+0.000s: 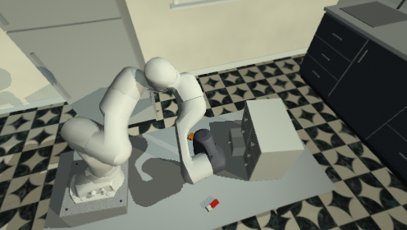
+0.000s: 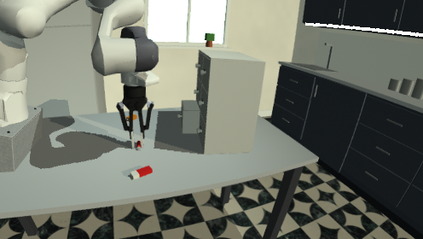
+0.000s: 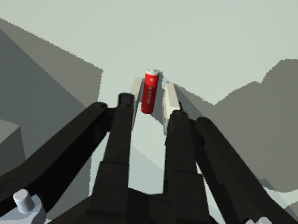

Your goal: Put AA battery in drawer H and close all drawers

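My hand is 30 mm above the AA battery. From my hand the other things lie so: drawer marked H (290 mm ahead, 60 mm to the left); red-and-white block (40 mm behind, 160 mm to the right, 30 mm below); orange piece (30 mm ahead, 260 mm to the left, 30 mm below).
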